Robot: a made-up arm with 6 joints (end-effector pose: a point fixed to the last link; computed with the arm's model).
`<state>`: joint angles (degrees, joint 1 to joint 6).
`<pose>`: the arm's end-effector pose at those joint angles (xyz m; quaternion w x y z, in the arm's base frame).
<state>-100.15 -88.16 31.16 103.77 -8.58 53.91</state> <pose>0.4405 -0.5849 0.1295 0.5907 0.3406 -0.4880 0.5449</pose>
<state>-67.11 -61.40 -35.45 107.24 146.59 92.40</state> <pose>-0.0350 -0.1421 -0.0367 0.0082 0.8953 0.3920 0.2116</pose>
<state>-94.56 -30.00 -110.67 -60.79 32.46 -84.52</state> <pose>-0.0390 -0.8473 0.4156 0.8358 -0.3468 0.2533 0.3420</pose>
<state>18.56 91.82 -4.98 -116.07 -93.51 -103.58</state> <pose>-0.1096 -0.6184 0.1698 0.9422 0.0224 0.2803 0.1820</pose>
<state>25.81 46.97 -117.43 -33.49 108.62 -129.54</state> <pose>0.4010 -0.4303 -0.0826 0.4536 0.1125 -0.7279 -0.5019</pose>
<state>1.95 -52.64 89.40 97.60 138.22 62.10</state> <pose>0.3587 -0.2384 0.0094 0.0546 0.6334 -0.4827 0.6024</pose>
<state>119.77 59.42 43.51 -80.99 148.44 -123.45</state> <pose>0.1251 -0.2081 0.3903 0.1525 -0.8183 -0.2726 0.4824</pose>
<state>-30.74 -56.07 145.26 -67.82 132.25 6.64</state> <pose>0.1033 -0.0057 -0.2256 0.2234 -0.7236 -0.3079 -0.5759</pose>
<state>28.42 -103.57 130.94 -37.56 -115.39 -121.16</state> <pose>0.4059 0.1358 0.0400 0.0886 0.7283 -0.6745 0.0826</pose>
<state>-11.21 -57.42 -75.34 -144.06 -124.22 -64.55</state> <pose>-0.2767 -0.1419 0.2036 0.0351 0.9625 0.1507 -0.2227</pose>
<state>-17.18 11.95 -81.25 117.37 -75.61 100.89</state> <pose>0.4555 -0.3645 0.1951 0.5760 -0.4265 0.5673 0.4056</pose>
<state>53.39 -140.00 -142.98 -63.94 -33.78 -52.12</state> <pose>-0.2853 -0.3275 -0.5503 0.0755 -0.6358 -0.5928 -0.4885</pose>
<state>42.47 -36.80 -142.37 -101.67 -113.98 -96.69</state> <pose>0.3918 -0.4381 0.3321 0.1998 -0.2099 -0.6898 0.6635</pose>
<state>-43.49 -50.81 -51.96 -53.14 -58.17 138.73</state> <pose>-0.1865 -0.5685 -0.2034 0.1851 -0.0714 -0.7909 -0.5788</pose>
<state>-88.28 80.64 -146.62 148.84 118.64 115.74</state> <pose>-0.1624 0.0820 0.3118 0.2505 -0.4378 -0.0858 0.8592</pose>
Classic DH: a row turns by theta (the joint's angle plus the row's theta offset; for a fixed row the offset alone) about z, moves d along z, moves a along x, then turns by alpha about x. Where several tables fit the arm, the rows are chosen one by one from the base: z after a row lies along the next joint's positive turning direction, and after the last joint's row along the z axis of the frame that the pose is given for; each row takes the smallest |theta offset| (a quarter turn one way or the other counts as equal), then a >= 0, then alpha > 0; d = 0 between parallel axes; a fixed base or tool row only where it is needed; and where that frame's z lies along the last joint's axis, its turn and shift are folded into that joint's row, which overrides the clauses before.
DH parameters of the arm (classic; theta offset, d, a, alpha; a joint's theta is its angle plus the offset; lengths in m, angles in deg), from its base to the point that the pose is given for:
base (fixed): 0 0.0853 0 -90
joint 1: -90 -0.2243 0.0098 90
joint 2: 0 -0.0813 0.0298 90
joint 3: 73.26 0 0.0941 180
joint 4: -16.74 -0.1736 0.0676 -90
joint 5: 0 0.1714 0.1541 -90
joint 6: 0 0.325 0.1126 90
tool (fixed): 180 -0.0035 0 0

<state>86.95 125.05 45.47 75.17 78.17 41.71</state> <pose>0.4261 0.0183 -0.1132 0.2086 -0.1617 0.7721 0.5781</pose>
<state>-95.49 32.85 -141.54 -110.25 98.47 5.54</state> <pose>-0.3065 -0.5255 0.5588 0.7097 -0.4464 -0.2715 0.4725</pose>
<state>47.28 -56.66 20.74 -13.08 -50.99 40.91</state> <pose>-0.4850 -0.1981 0.2572 0.7016 0.0345 0.0033 -0.7117</pose>
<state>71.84 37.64 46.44 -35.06 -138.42 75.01</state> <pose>-0.2428 -0.1693 0.0935 0.4388 -0.4308 -0.4601 -0.6404</pose>
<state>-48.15 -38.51 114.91 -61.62 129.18 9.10</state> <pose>0.0080 -0.2406 -0.2781 0.0738 -0.7606 -0.5118 -0.3924</pose>
